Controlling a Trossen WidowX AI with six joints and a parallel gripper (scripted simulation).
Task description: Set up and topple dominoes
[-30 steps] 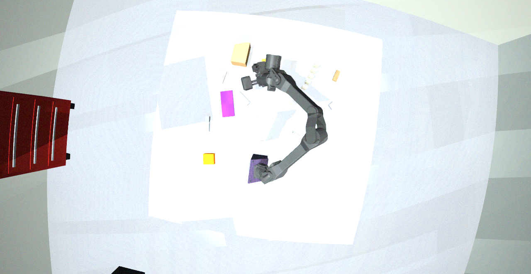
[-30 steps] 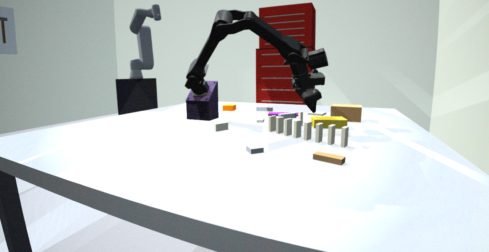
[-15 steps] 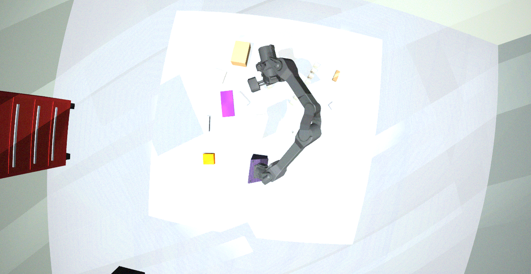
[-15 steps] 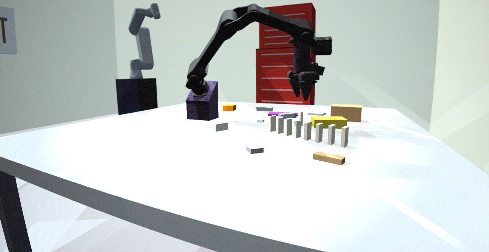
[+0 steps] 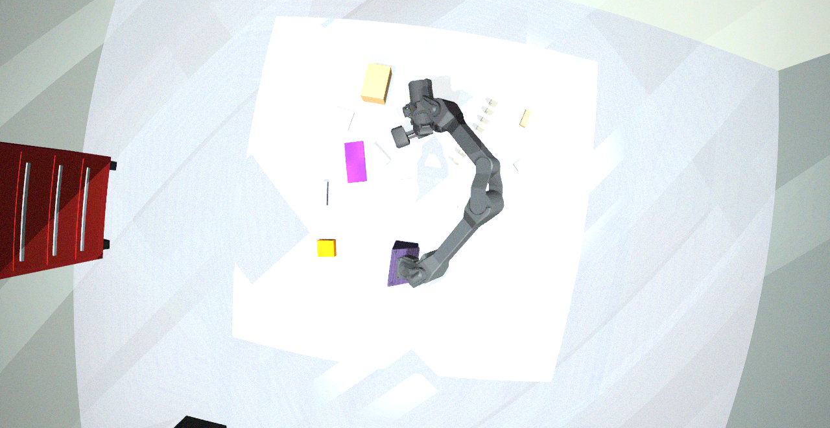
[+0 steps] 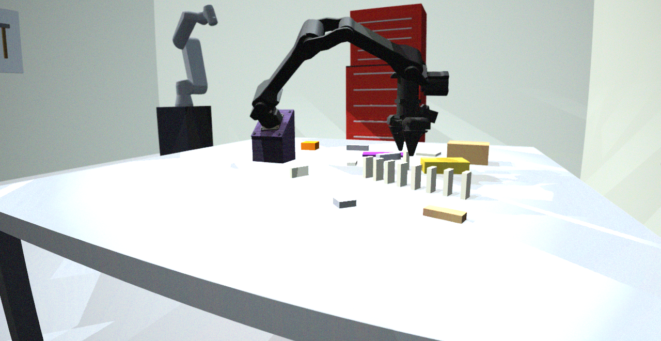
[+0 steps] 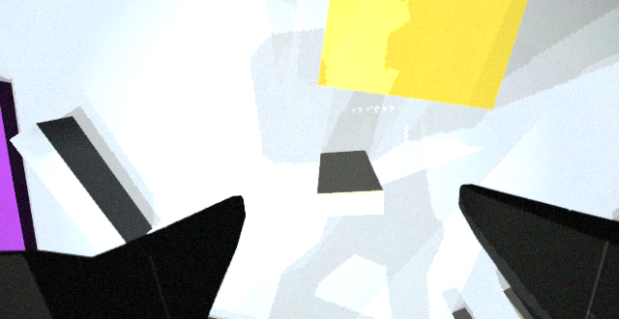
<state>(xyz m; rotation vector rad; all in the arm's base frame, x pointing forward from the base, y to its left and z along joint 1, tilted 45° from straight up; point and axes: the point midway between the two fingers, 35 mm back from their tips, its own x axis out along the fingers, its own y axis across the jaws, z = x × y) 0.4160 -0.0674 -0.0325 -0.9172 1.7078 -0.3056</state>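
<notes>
My gripper tip is 10 cm short of the yellow block, 1 cm to the right of it and 3 cm above it. From my gripper tip the other things lie so: tan box 17 cm ahead, 17 cm to the left, 1 cm below; then magenta slab 10 cm behind, 22 cm to the left, 4 cm below; then grey block 7 cm behind, 35 cm to the right, 4 cm below.
</notes>
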